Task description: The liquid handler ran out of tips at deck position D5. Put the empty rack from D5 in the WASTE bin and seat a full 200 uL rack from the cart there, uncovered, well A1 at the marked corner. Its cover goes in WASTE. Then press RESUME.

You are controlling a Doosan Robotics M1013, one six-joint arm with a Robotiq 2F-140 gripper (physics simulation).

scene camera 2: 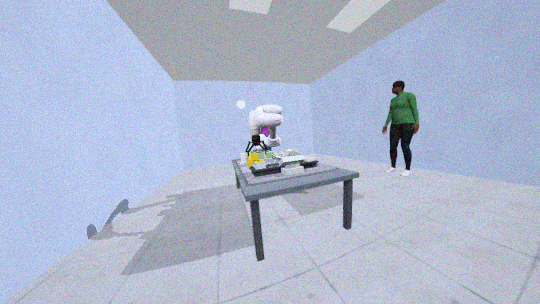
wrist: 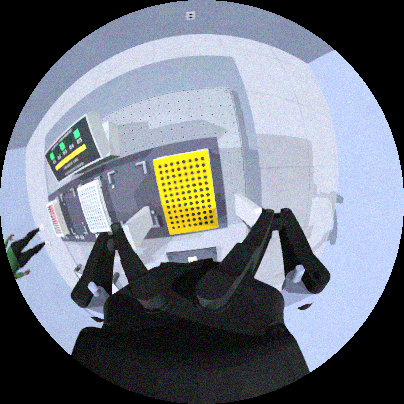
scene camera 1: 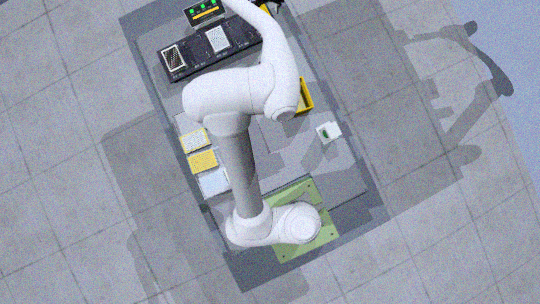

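Observation:
The yellow tip rack with dark holes sits at the right end of the dark deck. My gripper is open above the table, its pads apart on the left and right of the rack's near part in the wrist view. Nothing is between the pads; their height against the rack is hard to tell. The yellow bin is partly hidden by the arm. At the left table side are a white rack with a yellow rim, a yellow rack and a pale blue-white rack. Their covers and marked corners are unclear.
A display with green squares and a yellow bar stands behind the deck. A white rack and a dark-topped rack stand on it. A white box with a green spot is at right. A person stands away.

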